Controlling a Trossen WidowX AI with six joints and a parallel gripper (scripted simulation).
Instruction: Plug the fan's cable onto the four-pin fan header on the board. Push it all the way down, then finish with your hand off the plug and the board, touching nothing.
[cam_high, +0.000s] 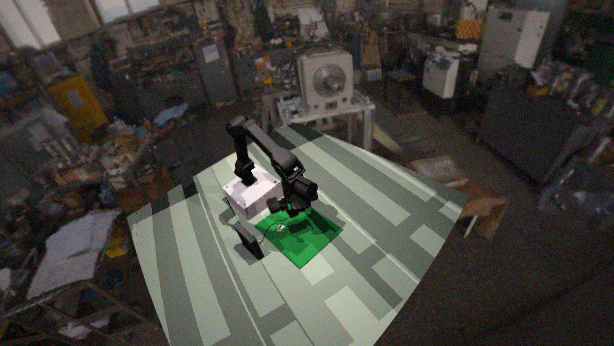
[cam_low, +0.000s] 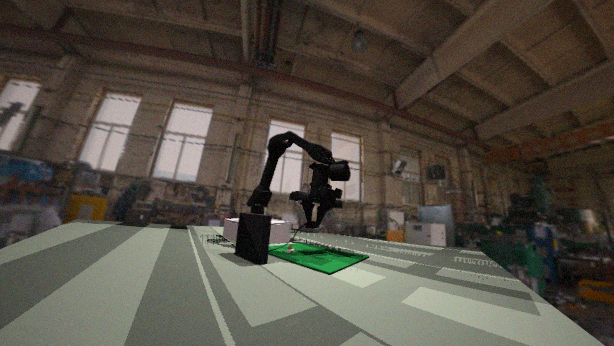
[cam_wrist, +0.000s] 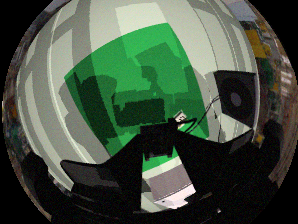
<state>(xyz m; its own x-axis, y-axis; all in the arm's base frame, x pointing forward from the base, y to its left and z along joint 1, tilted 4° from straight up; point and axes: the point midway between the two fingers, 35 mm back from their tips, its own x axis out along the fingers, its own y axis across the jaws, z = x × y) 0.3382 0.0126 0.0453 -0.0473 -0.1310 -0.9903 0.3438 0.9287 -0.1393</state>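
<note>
Now: the green board 110 mm below my gripper tip. The rest, counted from my gripper tip: dark plug (10 mm behind); black fan (190 mm to the right, 50 mm behind, 30 mm below).
</note>
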